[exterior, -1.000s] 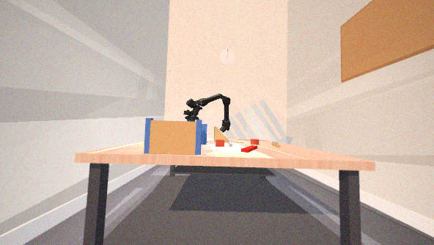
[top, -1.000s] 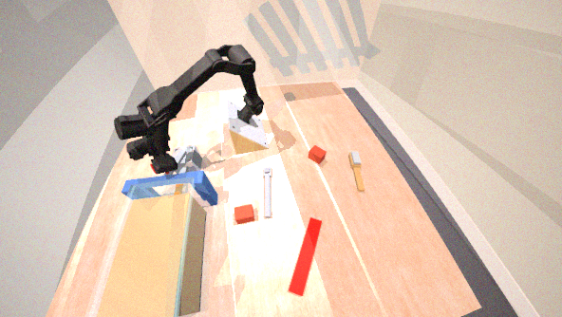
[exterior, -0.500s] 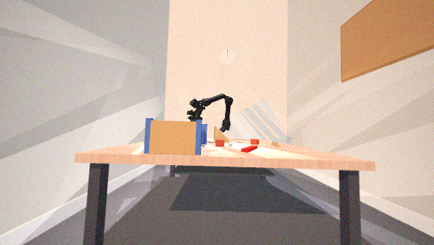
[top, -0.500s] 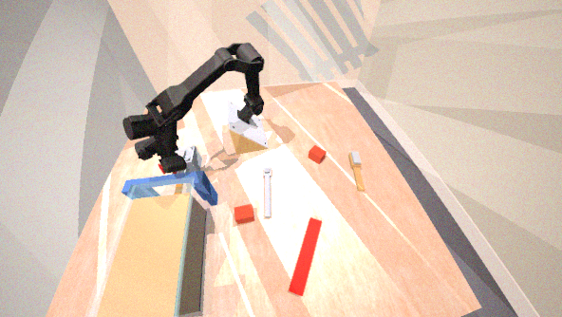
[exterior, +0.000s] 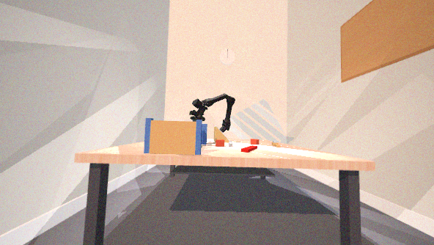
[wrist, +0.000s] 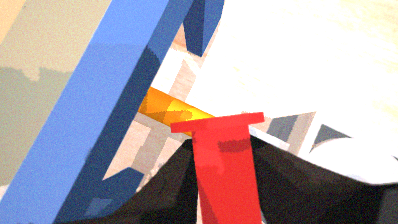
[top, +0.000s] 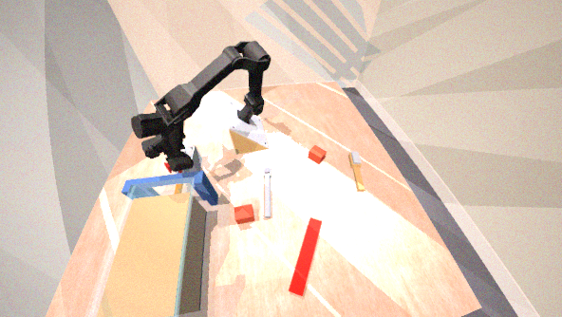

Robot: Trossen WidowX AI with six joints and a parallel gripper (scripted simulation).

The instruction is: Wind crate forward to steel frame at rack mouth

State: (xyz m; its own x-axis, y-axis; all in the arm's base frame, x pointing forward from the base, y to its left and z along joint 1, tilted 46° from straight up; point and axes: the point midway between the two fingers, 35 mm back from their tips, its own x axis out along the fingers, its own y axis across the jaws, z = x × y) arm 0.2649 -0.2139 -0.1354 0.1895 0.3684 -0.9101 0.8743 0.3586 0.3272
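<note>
Right now the grey crank arm is 40 mm behind my gripper tip, 30 mm below it and 10 mm to the left of it. Also, from my gripper tip: blue steel frame: 50 mm ahead, 30 mm below, 10 mm to the right; then grey winch: 120 mm behind, 100 mm below, 10 mm to the right; then red grip: 10 mm to the left, 10 mm behind.
</note>
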